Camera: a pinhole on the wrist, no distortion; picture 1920 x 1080 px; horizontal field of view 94.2 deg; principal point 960.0 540.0 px. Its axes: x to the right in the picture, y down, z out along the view. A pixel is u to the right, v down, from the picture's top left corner.
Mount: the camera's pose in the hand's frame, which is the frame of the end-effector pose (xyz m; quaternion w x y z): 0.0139 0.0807 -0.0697 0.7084 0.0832 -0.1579 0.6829
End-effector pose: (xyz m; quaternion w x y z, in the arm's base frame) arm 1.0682 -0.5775 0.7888 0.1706 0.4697 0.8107 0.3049
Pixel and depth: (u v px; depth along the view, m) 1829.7 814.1 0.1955
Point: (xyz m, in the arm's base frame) 1.3272 -0.5016 0.7880
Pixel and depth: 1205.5 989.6 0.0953
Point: 1.1536 -0.5792 0.8203
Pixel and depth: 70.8 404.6 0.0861
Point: 1.0314 -0.5803 0.7823
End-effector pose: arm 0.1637 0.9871 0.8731 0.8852 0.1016 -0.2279 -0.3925
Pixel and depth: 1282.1 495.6 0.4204
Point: 0.0295 1.0486 1.2299
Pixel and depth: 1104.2 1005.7 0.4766
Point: -0.1814 1.2027 1.1148
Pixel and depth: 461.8 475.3 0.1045
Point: 0.1583 0.9741 0.8806
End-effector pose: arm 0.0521 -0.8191 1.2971 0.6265 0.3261 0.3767 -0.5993
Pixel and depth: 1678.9 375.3 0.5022
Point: 0.3845 -1.2981 1.5097
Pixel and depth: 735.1 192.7 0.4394
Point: -0.1008 -1.1751 1.3512
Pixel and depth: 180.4 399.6 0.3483
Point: -0.2589 -0.9908 1.3698
